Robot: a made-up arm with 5 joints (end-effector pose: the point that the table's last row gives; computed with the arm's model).
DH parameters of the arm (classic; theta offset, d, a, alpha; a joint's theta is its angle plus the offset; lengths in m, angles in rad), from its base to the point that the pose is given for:
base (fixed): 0 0.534 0.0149 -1.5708
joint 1: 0 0.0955 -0.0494 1.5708
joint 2: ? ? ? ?
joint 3: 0 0.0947 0.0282 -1.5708
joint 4: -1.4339 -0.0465 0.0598 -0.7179
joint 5: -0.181 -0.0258 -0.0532 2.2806
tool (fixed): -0.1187 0.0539 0 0
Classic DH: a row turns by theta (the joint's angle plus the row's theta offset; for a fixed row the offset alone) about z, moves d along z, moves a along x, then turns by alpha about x.
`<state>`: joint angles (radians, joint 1 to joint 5).
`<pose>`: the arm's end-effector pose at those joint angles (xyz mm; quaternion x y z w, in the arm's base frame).
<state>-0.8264 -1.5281 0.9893 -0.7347 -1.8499</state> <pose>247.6 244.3 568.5 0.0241 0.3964 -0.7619 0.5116</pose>
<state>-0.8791 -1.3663 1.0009 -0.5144 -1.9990</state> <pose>235.4 293.1 557.4 0.0042 0.2838 -0.7945 0.5369</pose>
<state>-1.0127 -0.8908 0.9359 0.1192 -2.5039</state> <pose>189.1 398.4 471.2 -0.0408 -0.0983 -0.8041 0.5849</pose>
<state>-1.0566 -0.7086 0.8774 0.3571 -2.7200</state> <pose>173.5 417.5 425.4 -0.0543 -0.2430 -0.7741 0.5820</pose>
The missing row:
joint 2: 1.5708 -0.2142 0.1198 -1.5708
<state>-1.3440 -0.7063 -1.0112 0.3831 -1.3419</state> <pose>104.2 190.7 398.1 0.7234 0.3428 -0.0399 0.5980</pose>
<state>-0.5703 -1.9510 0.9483 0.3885 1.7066</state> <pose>275.7 237.4 479.0 -0.4452 0.0216 -0.4270 0.7868</pose>
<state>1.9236 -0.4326 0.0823 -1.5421 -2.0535</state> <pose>-17.7 235.9 664.5 -0.0729 0.9078 0.2538 0.3259</pose>
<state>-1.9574 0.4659 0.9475 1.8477 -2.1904</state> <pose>291.5 321.1 401.1 0.7530 -0.5289 -0.3805 0.0916</pose>
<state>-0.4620 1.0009 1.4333 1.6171 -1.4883</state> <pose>-153.8 159.7 173.5 0.4622 -0.3129 -0.5801 0.5933</pose>
